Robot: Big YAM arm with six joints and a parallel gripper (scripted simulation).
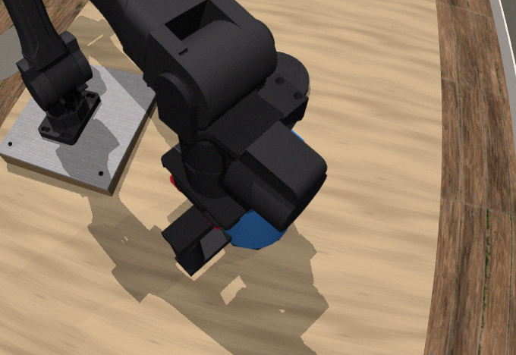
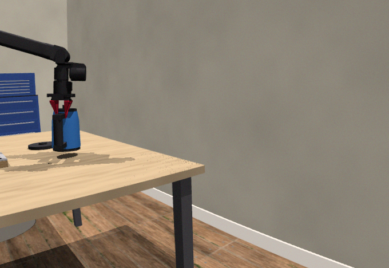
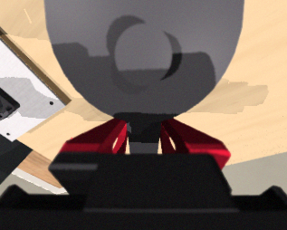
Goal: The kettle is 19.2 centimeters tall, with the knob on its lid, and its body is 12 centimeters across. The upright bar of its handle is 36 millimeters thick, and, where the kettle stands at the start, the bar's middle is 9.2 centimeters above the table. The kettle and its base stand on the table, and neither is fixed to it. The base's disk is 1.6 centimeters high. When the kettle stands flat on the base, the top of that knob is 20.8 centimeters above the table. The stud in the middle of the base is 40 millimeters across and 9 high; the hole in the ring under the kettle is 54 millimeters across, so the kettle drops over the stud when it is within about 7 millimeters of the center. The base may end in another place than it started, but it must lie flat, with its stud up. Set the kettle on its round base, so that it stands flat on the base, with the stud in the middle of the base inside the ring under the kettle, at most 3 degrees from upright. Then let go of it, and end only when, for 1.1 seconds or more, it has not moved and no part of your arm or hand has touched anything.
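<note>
The blue kettle lies 10 mm ahead of my hand, 30 mm to the left of it and 50 mm below it. Round my hand: black round base (10 mm behind, 350 mm to the left, 170 mm below).
</note>
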